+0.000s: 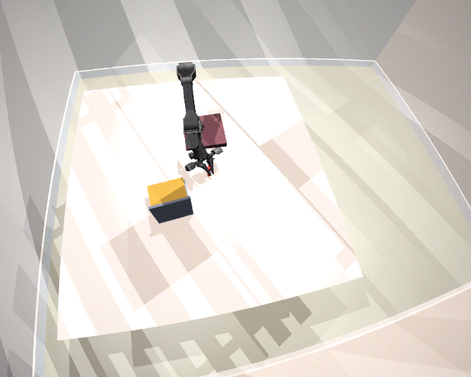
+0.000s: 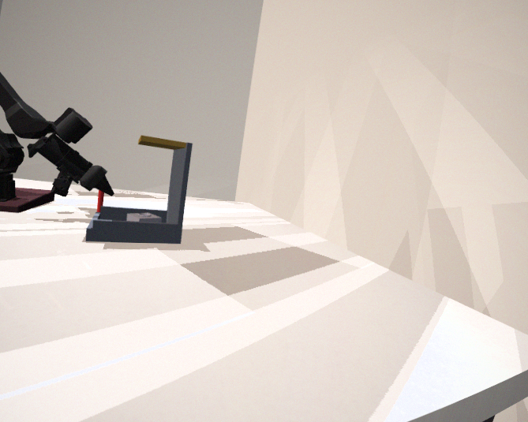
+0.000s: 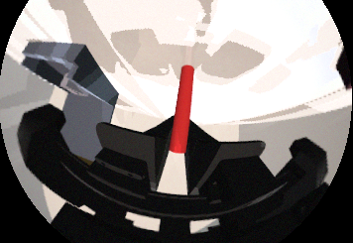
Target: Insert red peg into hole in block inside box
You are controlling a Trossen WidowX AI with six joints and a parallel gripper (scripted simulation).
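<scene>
Now: the box wall 15 cm ahead of my gripper tip, 20 cm to the right of it and 5 cm above it. The rest, counted from my gripper tip: yellow roof 10 cm ahead, 20 cm to the right, 14 cm above; red peg 3 cm behind, 1 cm to the right, 1 cm below.
</scene>
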